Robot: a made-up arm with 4 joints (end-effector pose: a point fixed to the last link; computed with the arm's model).
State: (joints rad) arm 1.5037 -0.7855 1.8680 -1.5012
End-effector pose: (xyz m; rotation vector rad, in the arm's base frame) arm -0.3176 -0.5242 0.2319 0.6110 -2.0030 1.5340
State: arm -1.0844 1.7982 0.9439 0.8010
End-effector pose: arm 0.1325 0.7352 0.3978 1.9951 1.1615 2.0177
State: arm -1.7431 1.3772 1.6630 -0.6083
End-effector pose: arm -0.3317 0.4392 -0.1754 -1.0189 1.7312 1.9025
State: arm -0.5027 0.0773 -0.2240 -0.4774
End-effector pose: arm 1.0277 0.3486 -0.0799 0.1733 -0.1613 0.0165
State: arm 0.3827 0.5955 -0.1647 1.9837
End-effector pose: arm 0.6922 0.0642 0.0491 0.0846 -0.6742 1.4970
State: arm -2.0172 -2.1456 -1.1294 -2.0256
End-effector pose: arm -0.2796 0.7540 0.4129 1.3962 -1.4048 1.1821
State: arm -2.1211 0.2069 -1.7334 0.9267
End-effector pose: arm -0.5682 0.6050 0.3337 1.4164 -1.7332 1.8807
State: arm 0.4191 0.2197 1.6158 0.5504
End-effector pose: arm 0.5443 -0.0186 -0.2543 0.9021 1.3478 0.2787
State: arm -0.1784 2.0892 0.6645 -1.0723
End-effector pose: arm 0.6854 0.4681 -0.0253 1.3417 1.4470 0.1163
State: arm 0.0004 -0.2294 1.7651 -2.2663
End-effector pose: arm 0.5526 -0.2848 0.2539 -2.0427 0.7304 -1.7142
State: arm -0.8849 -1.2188 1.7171 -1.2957
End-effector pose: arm 0.5768 0.1727 0.2885 -1.7995 -0.1115 -1.3271
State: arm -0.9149 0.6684 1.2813 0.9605
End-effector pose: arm 0.0785 0.6871 -0.0043 0.7357 1.4900 1.9383
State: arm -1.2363 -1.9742 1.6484 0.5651
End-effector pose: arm 0.6140 0.3102 0.0126 -1.4815 0.4330 -0.1929
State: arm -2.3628 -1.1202 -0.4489 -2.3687
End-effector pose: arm -0.1300 0.7154 0.1477 1.0660 -0.4847 0.2460
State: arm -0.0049 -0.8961 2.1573 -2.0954
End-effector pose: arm 0.6078 -0.1372 0.3675 2.3156 -0.6370 1.6394
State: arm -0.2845 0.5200 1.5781 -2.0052
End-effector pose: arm 0.5962 -0.1862 -0.0564 -1.2837 1.0469 -0.9274
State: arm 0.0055 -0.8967 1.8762 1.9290
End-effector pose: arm 0.5524 0.1927 -0.1415 1.0535 1.4505 0.5515
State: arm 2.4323 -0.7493 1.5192 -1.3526
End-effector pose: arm -0.6774 -0.0192 0.1347 -0.2514 -1.6946 1.3845
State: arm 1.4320 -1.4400 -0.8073 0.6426
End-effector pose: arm 0.1636 -1.0093 -0.1545 -1.2352 0.8166 -0.0588
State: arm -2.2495 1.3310 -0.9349 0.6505
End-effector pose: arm -0.5396 0.8555 0.3040 1.6450 0.3818 1.7100
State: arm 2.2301 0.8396 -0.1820 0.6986
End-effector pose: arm -0.4565 -0.9243 0.1331 -0.0902 -0.9445 -1.5046
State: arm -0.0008 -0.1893 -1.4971 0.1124
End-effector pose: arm 0.8816 0.0537 0.3649 -0.2359 -1.4842 0.2327
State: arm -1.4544 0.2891 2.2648 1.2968
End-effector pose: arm -0.2089 0.5040 0.1215 0.0292 -2.7407 -1.3348
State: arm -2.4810 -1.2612 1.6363 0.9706
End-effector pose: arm -0.2582 0.4904 -0.3033 -1.8156 0.3982 1.5928
